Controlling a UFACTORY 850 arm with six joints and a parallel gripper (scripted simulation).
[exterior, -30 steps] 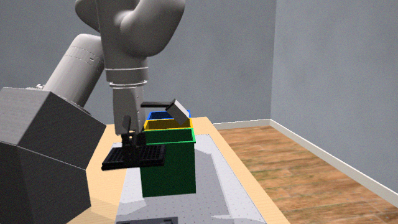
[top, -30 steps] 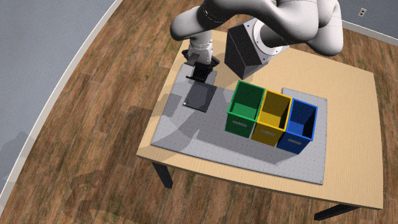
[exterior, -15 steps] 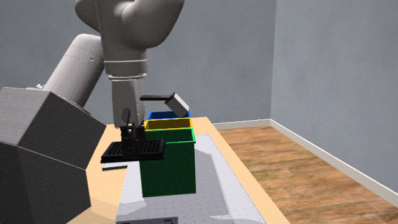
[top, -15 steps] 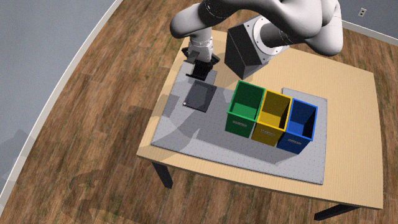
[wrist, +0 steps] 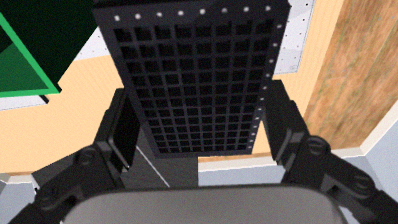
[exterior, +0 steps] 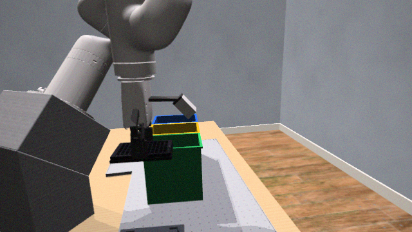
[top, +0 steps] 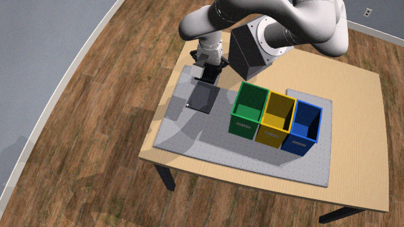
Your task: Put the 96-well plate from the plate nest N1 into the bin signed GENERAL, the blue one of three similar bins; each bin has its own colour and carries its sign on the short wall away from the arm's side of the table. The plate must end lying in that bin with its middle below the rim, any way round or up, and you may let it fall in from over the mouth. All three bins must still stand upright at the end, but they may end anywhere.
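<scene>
Right now the blue bin is 470 mm to the left of my hand, 160 mm below it and 90 mm ahead of it. Round my hand: black 96-well plate: 10 mm below; dark plate nest: 240 mm below, 30 mm to the right; green bin: 200 mm to the left, 160 mm below, 70 mm ahead.
</scene>
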